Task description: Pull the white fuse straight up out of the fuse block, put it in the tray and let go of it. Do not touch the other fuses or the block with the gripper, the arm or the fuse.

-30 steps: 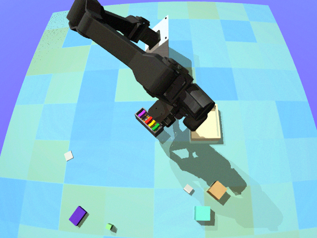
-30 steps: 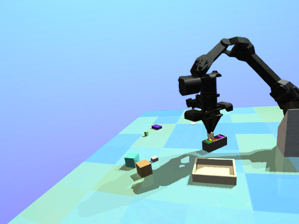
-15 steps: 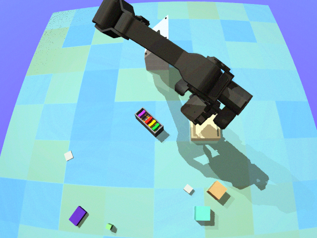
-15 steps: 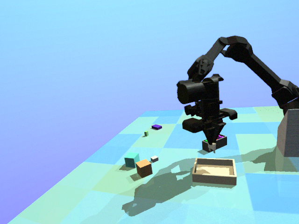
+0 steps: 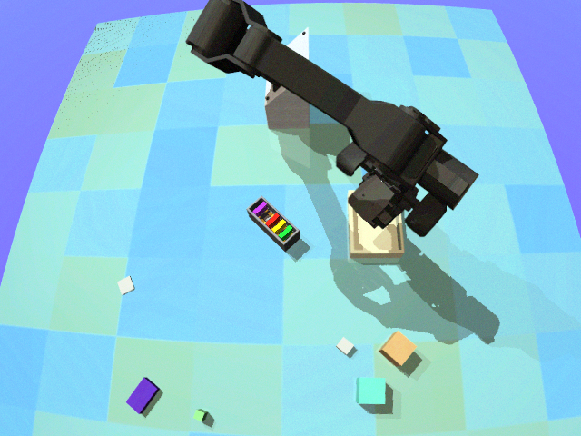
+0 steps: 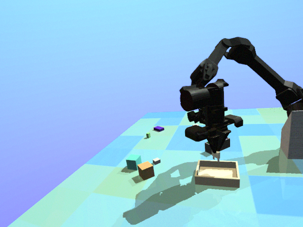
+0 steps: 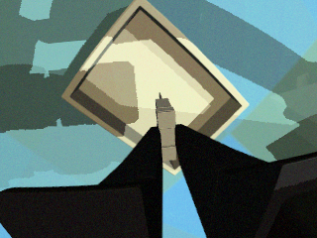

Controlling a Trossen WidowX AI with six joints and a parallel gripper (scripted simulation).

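My gripper tip is now 10 mm above the white fuse. Round my gripper tip: tray: 90 mm below.
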